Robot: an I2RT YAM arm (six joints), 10 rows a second.
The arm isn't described. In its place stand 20 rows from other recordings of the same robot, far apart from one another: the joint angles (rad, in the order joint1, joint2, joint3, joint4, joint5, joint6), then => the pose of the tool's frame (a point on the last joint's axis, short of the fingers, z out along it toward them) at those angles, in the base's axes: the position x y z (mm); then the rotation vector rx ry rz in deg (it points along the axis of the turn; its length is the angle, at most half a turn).
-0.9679, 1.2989, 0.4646, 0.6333, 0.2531, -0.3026 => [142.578 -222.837 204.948 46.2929 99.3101 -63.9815]
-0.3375, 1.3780, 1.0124, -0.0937, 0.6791, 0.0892 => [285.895 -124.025 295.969 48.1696 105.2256 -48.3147]
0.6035, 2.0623, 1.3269, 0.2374, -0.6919, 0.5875 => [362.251 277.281 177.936 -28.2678 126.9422 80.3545]
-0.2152, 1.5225, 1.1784, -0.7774, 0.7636, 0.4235 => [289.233 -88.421 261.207 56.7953 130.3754 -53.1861]
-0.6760, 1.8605, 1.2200, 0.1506, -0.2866, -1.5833 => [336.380 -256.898 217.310 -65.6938 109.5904 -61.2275]
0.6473, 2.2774, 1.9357, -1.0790, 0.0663, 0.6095 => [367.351 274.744 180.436 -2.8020 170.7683 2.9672]
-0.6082, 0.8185, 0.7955, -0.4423, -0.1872, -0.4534 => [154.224 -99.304 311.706 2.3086 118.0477 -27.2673]
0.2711, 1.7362, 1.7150, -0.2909, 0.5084, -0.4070 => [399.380 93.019 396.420 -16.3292 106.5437 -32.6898]
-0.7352, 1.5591, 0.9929, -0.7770, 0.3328, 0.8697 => [199.988 -196.535 191.825 119.9552 111.5602 -26.1878]
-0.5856, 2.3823, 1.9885, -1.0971, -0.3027, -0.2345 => [397.031 -250.578 149.005 28.2764 165.2672 20.7803]
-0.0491, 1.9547, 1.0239, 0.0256, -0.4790, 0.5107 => [378.873 -2.190 114.549 27.8399 140.4409 45.1942]
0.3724, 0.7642, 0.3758, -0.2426, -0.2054, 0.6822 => [152.699 67.444 194.710 13.5452 131.5449 45.5089]
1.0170, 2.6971, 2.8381, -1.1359, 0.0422, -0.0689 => [291.665 468.834 228.961 -75.9982 127.7383 17.3051]
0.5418, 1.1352, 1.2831, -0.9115, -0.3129, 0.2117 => [182.848 122.843 373.701 -31.7539 134.2202 41.8048]
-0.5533, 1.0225, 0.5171, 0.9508, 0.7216, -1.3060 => [172.019 -133.889 316.078 14.1772 86.3283 -112.3373]
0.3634, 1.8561, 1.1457, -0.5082, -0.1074, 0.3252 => [332.238 130.430 149.863 -4.6465 162.0570 17.9396]
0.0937, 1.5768, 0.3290, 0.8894, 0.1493, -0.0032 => [257.873 18.915 125.905 0.3700 110.3466 -4.7774]
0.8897, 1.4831, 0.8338, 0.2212, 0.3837, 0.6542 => [215.399 244.603 231.719 0.7495 115.6949 35.5029]
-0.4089, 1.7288, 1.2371, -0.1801, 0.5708, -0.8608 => [347.638 -171.603 246.733 -12.0096 140.3972 -72.8784]
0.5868, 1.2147, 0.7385, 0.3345, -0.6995, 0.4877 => [215.003 170.487 287.657 -37.6633 101.2917 78.0277]
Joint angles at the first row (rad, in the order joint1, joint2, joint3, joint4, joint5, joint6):
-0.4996 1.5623 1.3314 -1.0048 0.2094 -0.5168
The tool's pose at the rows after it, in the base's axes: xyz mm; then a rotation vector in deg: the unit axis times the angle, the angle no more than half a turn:
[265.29 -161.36 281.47 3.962 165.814 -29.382]
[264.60 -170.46 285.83 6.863 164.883 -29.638]
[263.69 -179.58 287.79 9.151 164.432 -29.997]
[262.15 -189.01 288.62 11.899 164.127 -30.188]
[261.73 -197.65 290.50 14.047 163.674 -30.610]
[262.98 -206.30 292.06 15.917 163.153 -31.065]
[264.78 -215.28 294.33 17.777 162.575 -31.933]
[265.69 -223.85 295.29 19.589 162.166 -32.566]
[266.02 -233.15 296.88 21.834 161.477 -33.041]
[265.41 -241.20 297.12 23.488 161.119 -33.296]
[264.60 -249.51 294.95 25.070 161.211 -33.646]
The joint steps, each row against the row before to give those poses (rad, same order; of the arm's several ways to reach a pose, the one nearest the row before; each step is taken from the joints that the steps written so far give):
-0.0235 0.0119 0.0273 -0.0001 -0.0038 0.0050
-0.0268 0.0104 0.0254 0.0008 -0.0061 0.0080
-0.0262 0.0130 0.0198 0.0023 -0.0028 0.0015
-0.0273 0.0140 0.0171 0.0016 -0.0026 0.0062
-0.0225 0.0156 0.0226 0.0008 -0.0008 0.0033
-0.0189 0.0209 0.0271 0.0023 -0.0002 0.0037
-0.0173 0.0232 0.0326 0.0012 0.0047 0.0038
-0.0176 0.0213 0.0263 0.0019 0.0031 0.0037
-0.0199 0.0212 0.0289 0.0015 0.0001 0.0076
-0.0184 0.0174 0.0203 0.0015 -0.0014 0.0021
-0.0184 0.0197 0.0149 0.0030 0.0028 0.0002

